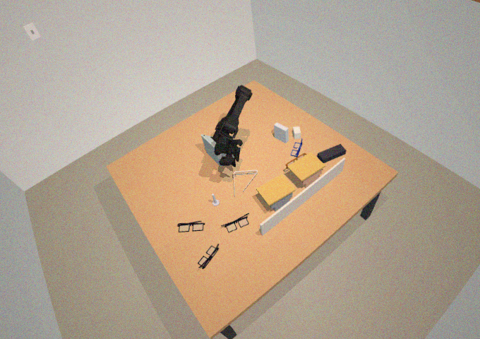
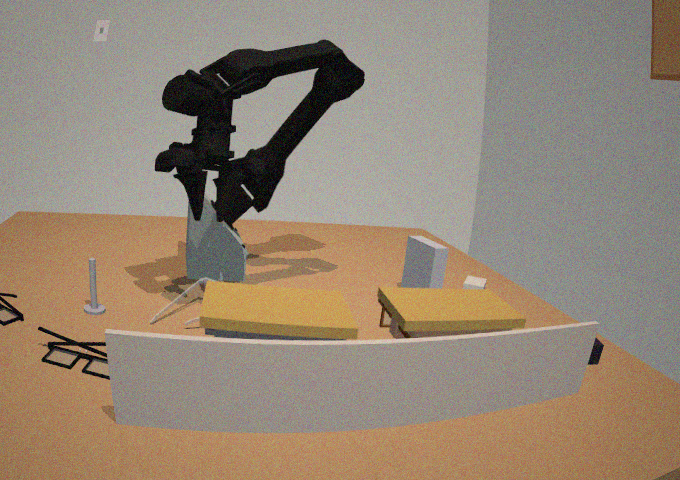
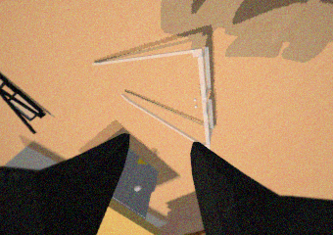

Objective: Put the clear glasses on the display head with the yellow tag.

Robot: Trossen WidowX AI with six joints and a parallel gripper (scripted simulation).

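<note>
My gripper tip is now 4 cm short of the grey peg, 20 cm to the left of it and 12 cm above it. From my gripper tip the other things lie so: curved white panel (35 cm ahead, 17 cm to the left, 9 cm below); then small white block (3 cm behind, 49 cm to the left, 12 cm below); then grey block (7 cm behind, 39 cm to the left, 9 cm below).
</note>
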